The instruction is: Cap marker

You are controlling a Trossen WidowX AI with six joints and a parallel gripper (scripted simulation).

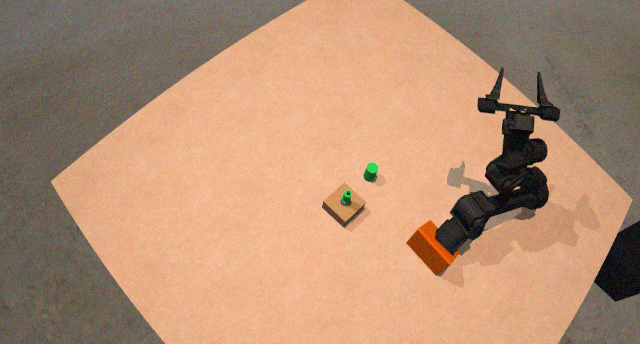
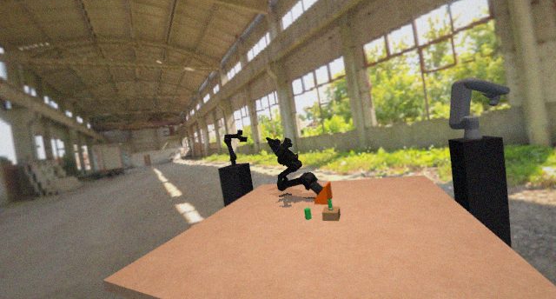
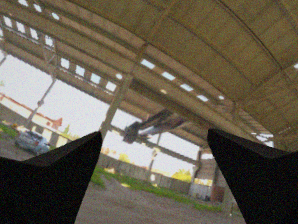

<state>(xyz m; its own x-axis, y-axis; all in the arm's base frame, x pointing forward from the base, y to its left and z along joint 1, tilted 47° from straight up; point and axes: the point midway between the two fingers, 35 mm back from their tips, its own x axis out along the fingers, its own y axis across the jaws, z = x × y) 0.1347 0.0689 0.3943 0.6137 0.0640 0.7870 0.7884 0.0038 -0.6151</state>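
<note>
Now: gripper tip 390 mm above the green cap, 220 mm to the right of it and 160 mm short of it. The rest, counted from my gripper tip: holder block: 400 mm below, 340 mm to the left, 150 mm ahead.
</note>
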